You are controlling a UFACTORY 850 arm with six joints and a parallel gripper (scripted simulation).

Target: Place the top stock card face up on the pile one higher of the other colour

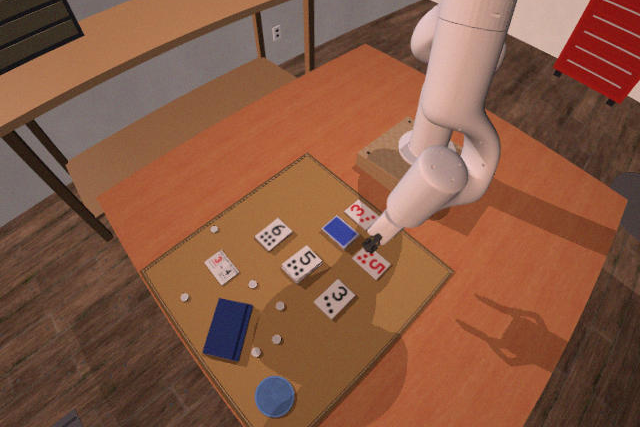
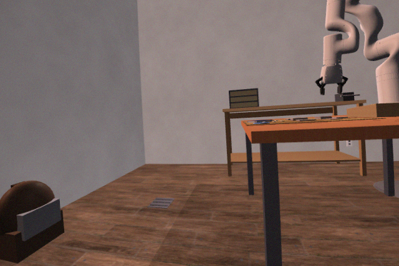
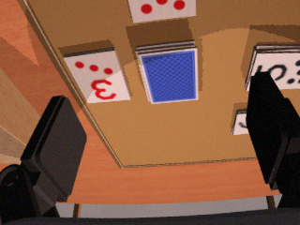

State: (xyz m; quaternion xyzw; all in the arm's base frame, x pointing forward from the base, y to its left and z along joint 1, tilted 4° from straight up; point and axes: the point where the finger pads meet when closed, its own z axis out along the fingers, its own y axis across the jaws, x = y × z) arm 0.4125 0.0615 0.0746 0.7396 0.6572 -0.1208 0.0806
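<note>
Right now my hand is 150 mm above the red 5 card. From my hand the other things lie so: red 3 card: 150 mm below, 110 mm behind, 100 mm to the right; then black 5 card: 140 mm to the right, 140 mm below, 120 mm ahead; then black 3 card: 150 mm below, 150 mm ahead, 20 mm to the right.
</note>
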